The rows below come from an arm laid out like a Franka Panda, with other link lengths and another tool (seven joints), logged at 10 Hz.
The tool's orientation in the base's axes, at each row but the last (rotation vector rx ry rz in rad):
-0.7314, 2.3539, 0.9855
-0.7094, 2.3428, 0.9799
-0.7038, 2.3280, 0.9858
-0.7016, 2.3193, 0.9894
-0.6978, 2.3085, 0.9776
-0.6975, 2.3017, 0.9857
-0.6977, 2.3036, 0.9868
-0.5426, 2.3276, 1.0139
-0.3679, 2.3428, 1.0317
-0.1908, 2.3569, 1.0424
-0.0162, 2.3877, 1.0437
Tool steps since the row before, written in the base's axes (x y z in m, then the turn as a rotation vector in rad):
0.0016, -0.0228, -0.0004, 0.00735, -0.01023, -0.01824
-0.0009, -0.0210, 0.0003, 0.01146, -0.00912, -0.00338
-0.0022, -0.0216, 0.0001, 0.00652, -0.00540, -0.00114
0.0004, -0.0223, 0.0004, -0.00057, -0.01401, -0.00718
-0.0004, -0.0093, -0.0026, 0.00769, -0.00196, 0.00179
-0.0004, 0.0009, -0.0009, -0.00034, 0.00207, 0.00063
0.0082, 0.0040, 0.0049, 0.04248, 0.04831, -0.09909
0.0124, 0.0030, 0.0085, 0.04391, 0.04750, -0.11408
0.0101, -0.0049, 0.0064, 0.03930, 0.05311, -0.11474
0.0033, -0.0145, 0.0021, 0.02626, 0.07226, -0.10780
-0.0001, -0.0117, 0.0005, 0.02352, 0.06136, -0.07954
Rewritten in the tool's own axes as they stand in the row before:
0.0056, -0.0148, -0.0165, 0.00857, -0.01973, 0.00536
0.0061, -0.0120, -0.0161, -0.00394, -0.01437, -0.00197
0.0071, -0.0116, -0.0169, -0.00268, -0.00792, -0.00176
0.0051, -0.0134, -0.0171, 0.00852, -0.01156, -0.00648
0.0043, -0.0066, -0.0056, -0.00623, -0.00520, -0.00049
0.0006, 0.0004, 0.0011, -0.00067, 0.00176, 0.00111
-0.0101, -0.0004, 0.0023, 0.02122, -0.04625, 0.10662
-0.0153, -0.0003, 0.0013, 0.02946, -0.05567, 0.11503
-0.0118, -0.0040, -0.0034, 0.03344, -0.05024, 0.11785
-0.0052, -0.0098, -0.0102, 0.04235, -0.02818, 0.12225
-0.0024, -0.0078, -0.0084, 0.02924, -0.01605, 0.09763

